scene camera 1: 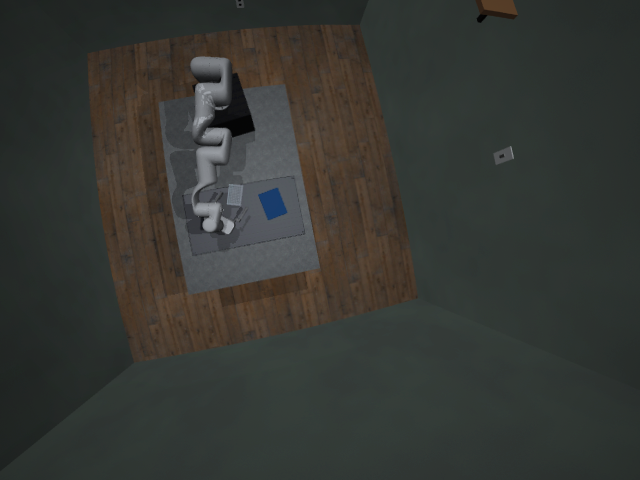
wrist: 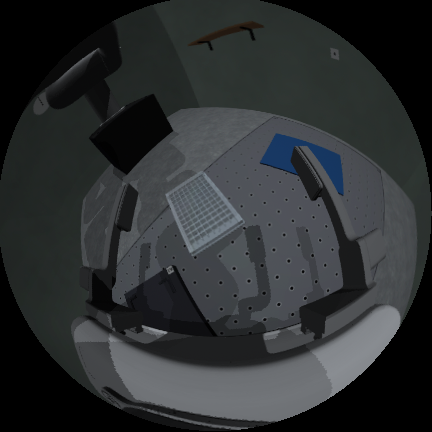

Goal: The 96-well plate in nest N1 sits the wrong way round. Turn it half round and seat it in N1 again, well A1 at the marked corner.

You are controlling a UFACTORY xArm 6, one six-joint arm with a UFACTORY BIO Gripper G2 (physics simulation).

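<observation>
The pale 96-well plate [scene camera 1: 234, 194] [wrist: 205, 212] rests on the grey perforated board near its edge, beside the nest and apart from it. The dark nest N1 [wrist: 167, 300] shows at the lower left of the wrist view, with a small white label at one corner. No plate shows in its visible part; the arm hides most of it in the scene view. My gripper [scene camera 1: 229, 206] [wrist: 217, 190] is open and empty above the board, its fingers wide apart. In the wrist view the plate appears between and below the fingers. Its A1 corner cannot be made out.
A flat blue rectangle [scene camera 1: 272, 203] [wrist: 326, 162] lies on the perforated board [scene camera 1: 279, 229] [wrist: 280, 210], beyond the right finger in the wrist view. A black block [scene camera 1: 240, 124] [wrist: 137, 132] stands by the arm's base. Arm shadows cross the board.
</observation>
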